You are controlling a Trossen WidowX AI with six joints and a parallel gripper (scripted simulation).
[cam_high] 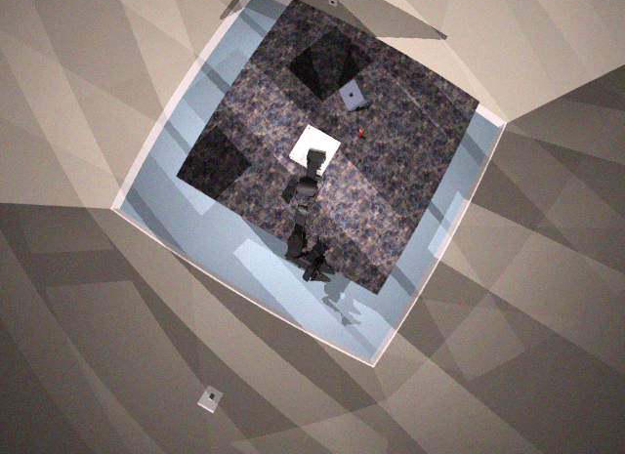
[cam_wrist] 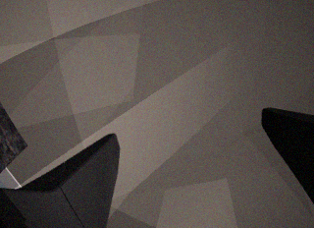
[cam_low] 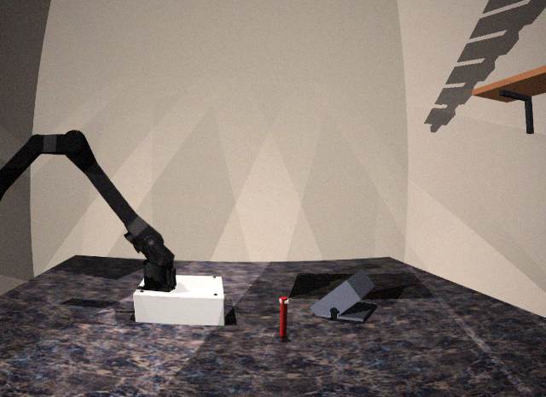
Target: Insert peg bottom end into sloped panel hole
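The red peg lies 64 cm ahead of my gripper tip, 31 cm to the left of it and 26 cm below it. From my gripper tip the other things lie so: grey sloped panel: 79 cm ahead, 47 cm to the left, 28 cm below.
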